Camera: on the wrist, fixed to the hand. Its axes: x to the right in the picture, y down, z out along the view.
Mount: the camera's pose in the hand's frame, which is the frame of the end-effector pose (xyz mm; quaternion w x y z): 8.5 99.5 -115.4 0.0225 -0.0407 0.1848 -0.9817
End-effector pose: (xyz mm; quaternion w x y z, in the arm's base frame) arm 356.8 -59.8 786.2 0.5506 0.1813 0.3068 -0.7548
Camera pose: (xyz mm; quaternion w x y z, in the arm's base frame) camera 440.4 -9.9 668.7 0.7779 0.1800 -0.3174 0.5115
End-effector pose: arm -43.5 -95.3 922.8 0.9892 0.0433 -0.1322 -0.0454
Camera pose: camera 3.1 11.1 823.8 0.0039 0.0989 0.2242 -0.9695
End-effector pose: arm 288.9 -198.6 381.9 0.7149 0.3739 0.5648 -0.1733
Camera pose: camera 279.9 -47.1 398.2 0.2432 0.5431 -0.5189 0.6136
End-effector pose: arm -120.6 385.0 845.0 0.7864 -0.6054 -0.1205 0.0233
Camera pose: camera -76.4 303.8 723.6 0.0382 0.0684 -0.4526 -0.8882
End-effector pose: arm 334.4 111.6 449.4 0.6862 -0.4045 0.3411 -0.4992
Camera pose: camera 276.8 96.0 309.0 0.5541 0.2796 0.2423 0.7457
